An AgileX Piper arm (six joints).
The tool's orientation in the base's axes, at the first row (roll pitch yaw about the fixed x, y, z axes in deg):
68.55, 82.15, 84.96
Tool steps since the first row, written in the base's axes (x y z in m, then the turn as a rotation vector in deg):
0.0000, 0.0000, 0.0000, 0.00, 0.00, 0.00
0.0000, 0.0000, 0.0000, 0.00, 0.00, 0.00
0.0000, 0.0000, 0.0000, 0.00, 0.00, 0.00
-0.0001, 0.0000, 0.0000, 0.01, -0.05, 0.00
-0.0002, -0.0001, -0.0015, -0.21, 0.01, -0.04
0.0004, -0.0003, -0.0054, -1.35, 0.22, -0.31
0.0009, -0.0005, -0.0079, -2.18, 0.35, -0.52
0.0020, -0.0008, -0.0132, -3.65, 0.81, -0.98
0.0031, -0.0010, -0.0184, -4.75, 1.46, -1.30
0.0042, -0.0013, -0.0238, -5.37, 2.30, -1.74
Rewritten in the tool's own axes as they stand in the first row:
0.0000, 0.0000, 0.0000, 0.00, 0.00, 0.00
0.0000, 0.0000, 0.0000, 0.00, 0.00, 0.00
0.0000, 0.0000, 0.0000, 0.00, 0.00, 0.00
0.0000, 0.0000, -0.0001, -0.01, -0.05, 0.00
0.0015, -0.0002, -0.0003, 0.04, 0.06, -0.20
0.0053, -0.0011, 0.0000, 0.32, 0.55, -1.25
0.0078, -0.0017, 0.0003, 0.54, 0.88, -2.02
0.0130, -0.0030, 0.0010, 1.04, 1.68, -3.32
0.0181, -0.0042, 0.0018, 1.43, 2.57, -4.21
0.0235, -0.0055, 0.0025, 1.97, 3.49, -4.59

